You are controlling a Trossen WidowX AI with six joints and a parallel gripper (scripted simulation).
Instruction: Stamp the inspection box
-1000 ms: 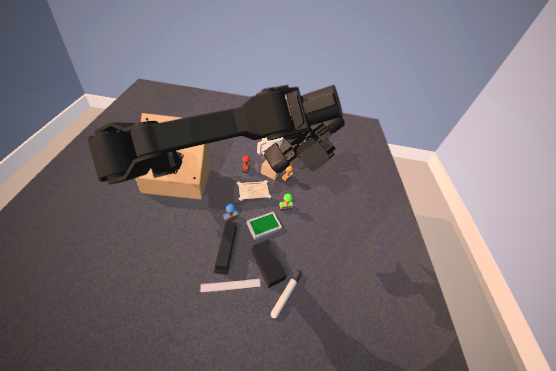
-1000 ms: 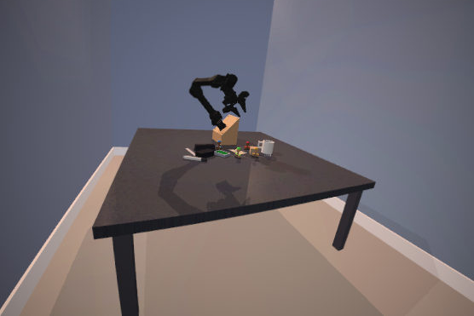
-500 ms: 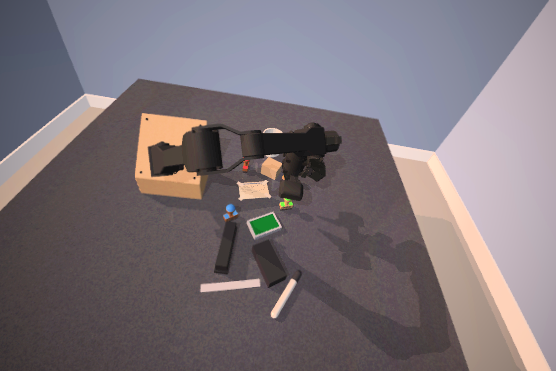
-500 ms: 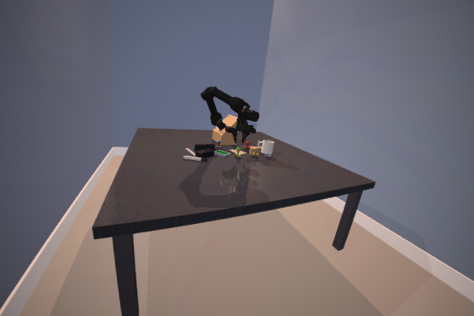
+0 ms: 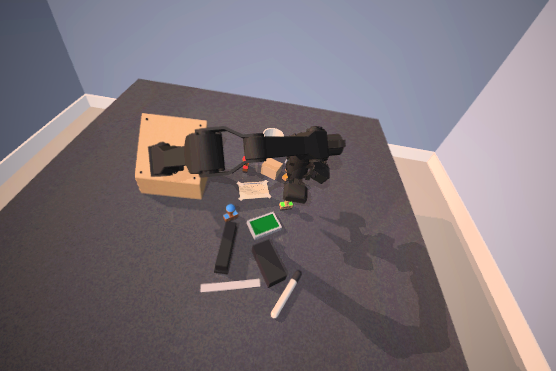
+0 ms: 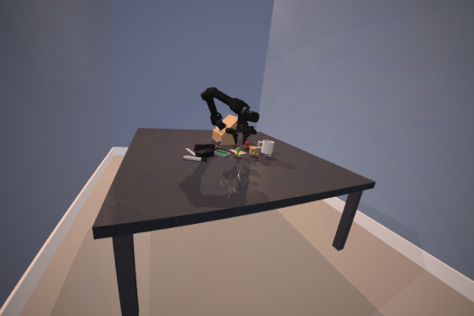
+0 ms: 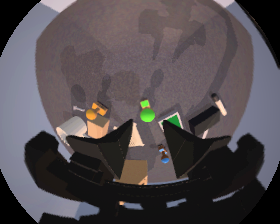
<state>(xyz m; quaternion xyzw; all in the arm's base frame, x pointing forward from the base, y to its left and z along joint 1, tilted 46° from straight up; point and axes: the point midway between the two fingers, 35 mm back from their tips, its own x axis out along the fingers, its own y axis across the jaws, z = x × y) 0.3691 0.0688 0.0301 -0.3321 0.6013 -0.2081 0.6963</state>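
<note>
The green-knobbed stamp is 70 mm below my gripper tip. From my gripper tip the other things lie so: white card: 120 mm behind, 90 mm below, 40 mm to the left; green ink pad: 90 mm to the right, 80 mm below, 50 mm behind; orange-knobbed stamp: 130 mm to the left, 70 mm below, 20 mm behind.
</note>
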